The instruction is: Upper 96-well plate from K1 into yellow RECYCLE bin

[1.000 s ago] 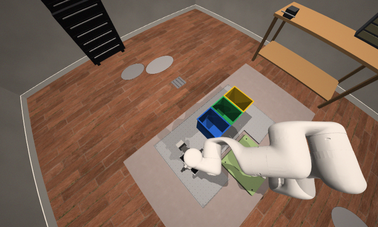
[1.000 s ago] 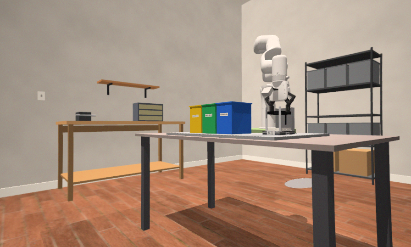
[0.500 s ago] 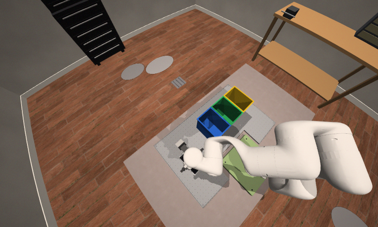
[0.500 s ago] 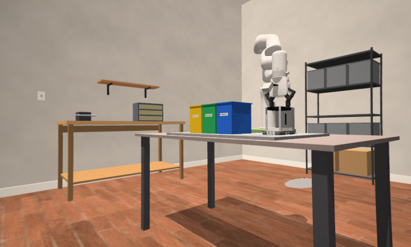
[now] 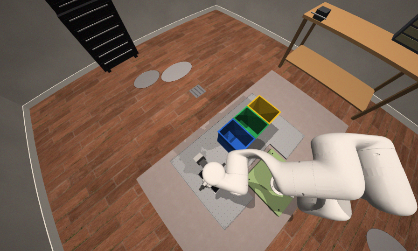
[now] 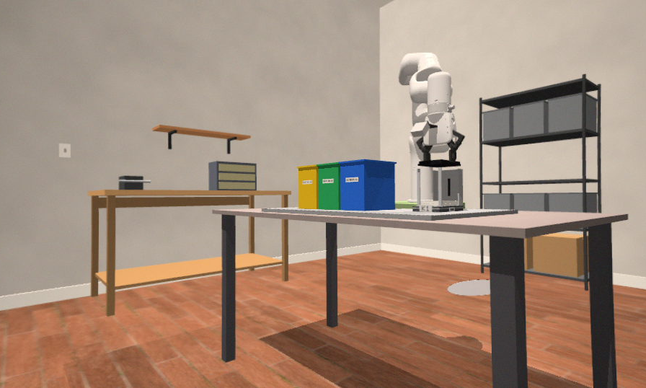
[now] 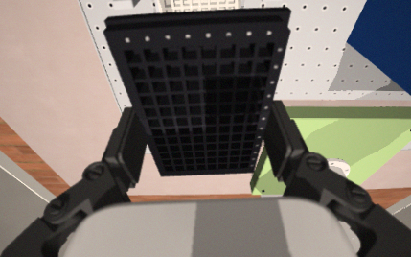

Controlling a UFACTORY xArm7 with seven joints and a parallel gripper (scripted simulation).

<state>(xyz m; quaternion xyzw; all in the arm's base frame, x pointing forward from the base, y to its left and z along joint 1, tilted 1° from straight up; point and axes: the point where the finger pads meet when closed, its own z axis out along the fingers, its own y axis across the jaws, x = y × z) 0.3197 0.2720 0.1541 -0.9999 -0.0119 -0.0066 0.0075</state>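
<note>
Now: the yellow bin 60 mm ahead of my hand, 520 mm to the right of it and 80 mm below it. Also, from my hand: white plate: 140 mm below; then blue bin: 70 mm ahead, 260 mm to the right, 80 mm below; then black 96-well plate: 10 mm below.
</note>
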